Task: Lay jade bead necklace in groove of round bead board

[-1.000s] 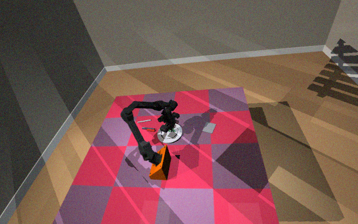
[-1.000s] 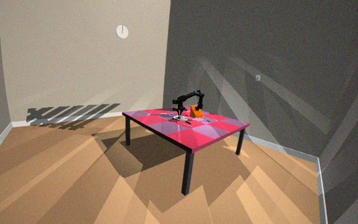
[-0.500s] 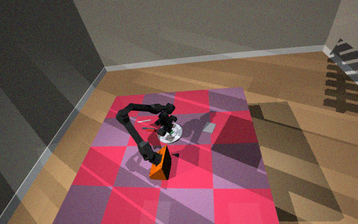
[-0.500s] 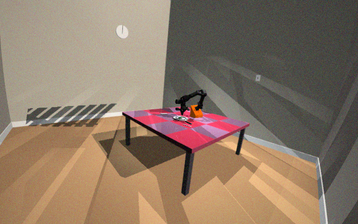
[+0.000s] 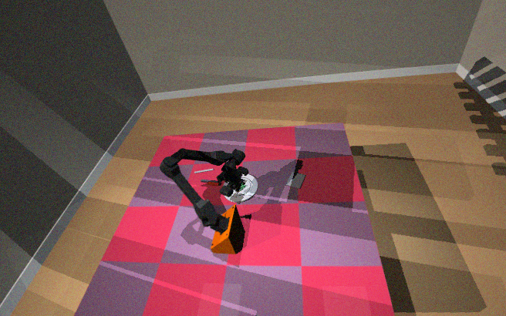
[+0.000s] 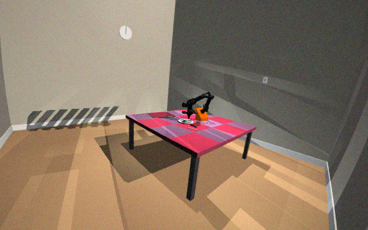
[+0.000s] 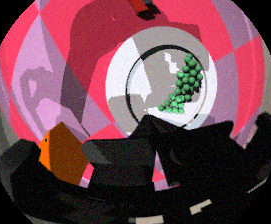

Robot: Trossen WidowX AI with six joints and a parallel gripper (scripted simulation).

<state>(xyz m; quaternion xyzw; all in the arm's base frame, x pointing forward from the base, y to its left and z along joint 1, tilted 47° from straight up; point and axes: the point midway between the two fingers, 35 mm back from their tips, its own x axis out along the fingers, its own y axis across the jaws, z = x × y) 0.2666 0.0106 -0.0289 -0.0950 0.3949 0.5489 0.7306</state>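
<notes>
Now: gripper tip 50 mm short of the round white bead board and 30 mm above it. The rest, counted from my gripper tip: red-handled tool (170 mm to the left, 100 mm ahead, 30 mm below); then flat grey pad (310 mm to the right, 80 mm ahead, 30 mm below); then thin white rod (240 mm to the left, 200 mm ahead, 30 mm below).
</notes>
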